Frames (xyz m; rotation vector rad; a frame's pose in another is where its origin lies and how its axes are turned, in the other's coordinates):
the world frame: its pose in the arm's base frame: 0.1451 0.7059 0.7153 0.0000 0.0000 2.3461
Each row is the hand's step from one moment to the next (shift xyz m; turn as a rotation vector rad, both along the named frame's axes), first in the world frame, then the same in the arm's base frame.
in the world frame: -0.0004 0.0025 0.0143 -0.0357 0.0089 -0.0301
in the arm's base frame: -0.0015 -0.0020 0.0143 0.0186 -0.0317 -0.0301
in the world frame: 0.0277 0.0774 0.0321 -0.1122 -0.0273 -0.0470
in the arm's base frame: -0.0747 -0.0344 0.0321 0.0980 -0.0610 -0.0470
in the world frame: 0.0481 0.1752 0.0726 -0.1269 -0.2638 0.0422
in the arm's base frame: -0.1588 -0.0883 0.0726 0.2772 0.0940 0.0422
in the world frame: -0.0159 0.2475 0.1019 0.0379 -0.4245 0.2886
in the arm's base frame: -0.1656 -0.1846 0.1019 0.2767 0.3242 0.2886
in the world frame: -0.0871 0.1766 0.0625 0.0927 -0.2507 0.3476
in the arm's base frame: -0.0652 -0.1858 0.0625 0.1142 0.2417 0.3476
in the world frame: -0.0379 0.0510 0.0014 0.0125 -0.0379 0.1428
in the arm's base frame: -0.0099 -0.0628 0.0014 0.0183 0.0355 0.1428
